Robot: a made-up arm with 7 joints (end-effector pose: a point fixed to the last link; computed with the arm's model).
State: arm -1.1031 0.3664 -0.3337 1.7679 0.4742 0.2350 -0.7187
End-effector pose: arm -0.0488 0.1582 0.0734 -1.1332 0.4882 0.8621
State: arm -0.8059 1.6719 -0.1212 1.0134 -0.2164 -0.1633 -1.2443
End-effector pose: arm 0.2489 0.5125 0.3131 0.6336 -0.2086 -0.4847
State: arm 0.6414 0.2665 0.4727 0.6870 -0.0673 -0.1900 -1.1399
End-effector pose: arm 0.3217 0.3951 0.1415 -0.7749 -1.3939 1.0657
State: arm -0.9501 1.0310 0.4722 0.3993 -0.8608 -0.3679 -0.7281
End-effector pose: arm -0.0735 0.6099 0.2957 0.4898 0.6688 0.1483
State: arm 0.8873 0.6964 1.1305 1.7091 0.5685 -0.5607 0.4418
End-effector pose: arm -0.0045 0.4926 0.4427 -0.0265 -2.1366 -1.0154
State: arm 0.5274 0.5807 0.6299 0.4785 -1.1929 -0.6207 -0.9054
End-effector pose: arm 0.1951 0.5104 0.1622 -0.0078 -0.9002 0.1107
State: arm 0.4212 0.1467 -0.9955 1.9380 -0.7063 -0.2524 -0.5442
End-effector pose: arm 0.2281 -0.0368 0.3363 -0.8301 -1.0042 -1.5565
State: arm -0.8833 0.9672 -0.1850 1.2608 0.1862 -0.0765 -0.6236
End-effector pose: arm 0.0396 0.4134 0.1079 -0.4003 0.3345 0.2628
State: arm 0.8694 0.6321 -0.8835 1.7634 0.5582 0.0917 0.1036
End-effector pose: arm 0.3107 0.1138 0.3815 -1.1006 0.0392 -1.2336
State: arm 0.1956 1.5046 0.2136 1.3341 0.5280 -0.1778 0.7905
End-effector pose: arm 0.1692 0.4571 0.5787 -0.4962 0.0781 -0.6577
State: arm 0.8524 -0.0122 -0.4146 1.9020 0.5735 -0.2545 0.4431
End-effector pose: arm 0.2847 0.0806 0.4716 -1.3595 -0.6533 -2.1925
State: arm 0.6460 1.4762 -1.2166 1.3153 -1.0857 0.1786 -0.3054
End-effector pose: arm 0.2415 0.4012 0.3152 1.1112 0.4021 -0.5843
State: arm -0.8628 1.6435 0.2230 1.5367 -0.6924 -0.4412 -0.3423
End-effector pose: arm 0.3013 0.3533 0.3468 0.4425 0.4688 -1.1443
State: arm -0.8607 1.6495 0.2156 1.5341 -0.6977 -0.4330 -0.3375
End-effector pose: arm 0.3017 0.3531 0.3467 0.4558 0.4813 -1.1411
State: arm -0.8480 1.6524 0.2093 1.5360 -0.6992 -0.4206 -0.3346
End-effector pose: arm 0.3022 0.3523 0.3494 0.4705 0.4764 -1.1322
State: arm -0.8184 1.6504 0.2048 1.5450 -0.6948 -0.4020 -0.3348
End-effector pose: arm 0.3029 0.3506 0.3566 0.4869 0.4438 -1.1146
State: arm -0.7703 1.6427 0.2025 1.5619 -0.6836 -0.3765 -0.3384
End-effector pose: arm 0.3032 0.3479 0.3689 0.5041 0.3806 -1.0871
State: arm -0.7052 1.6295 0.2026 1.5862 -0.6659 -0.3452 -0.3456
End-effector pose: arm 0.3027 0.3442 0.3858 0.5203 0.2886 -1.0510
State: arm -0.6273 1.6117 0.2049 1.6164 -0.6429 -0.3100 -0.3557
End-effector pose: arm 0.3007 0.3397 0.4062 0.5336 0.1743 -1.0091
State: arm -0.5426 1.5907 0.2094 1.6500 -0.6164 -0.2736 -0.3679
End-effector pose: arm 0.2968 0.3348 0.4285 0.5423 0.0467 -0.9650
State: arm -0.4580 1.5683 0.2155 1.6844 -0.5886 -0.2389 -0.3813
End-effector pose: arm 0.2910 0.3298 0.4505 0.5459 -0.0835 -0.9228
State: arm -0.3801 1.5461 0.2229 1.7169 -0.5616 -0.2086 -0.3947
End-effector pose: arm 0.2840 0.3253 0.4706 0.5443 -0.2062 -0.8859
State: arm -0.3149 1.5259 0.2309 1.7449 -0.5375 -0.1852 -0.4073
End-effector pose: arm 0.2767 0.3214 0.4872 0.5388 -0.3122 -0.8572
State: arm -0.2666 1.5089 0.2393 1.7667 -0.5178 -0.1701 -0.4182
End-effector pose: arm 0.2704 0.3186 0.4995 0.5306 -0.3953 -0.8379
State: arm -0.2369 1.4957 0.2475 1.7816 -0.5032 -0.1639 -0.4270
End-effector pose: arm 0.2659 0.3169 0.5072 0.5209 -0.4525 -0.8284
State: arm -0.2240 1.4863 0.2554 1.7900 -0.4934 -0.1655 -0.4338
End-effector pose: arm 0.2633 0.3163 0.5109 0.5107 -0.4862 -0.8272
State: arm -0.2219 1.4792 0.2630 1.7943 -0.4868 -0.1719 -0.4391
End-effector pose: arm 0.2622 0.3163 0.5121 0.5004 -0.5046 -0.8308
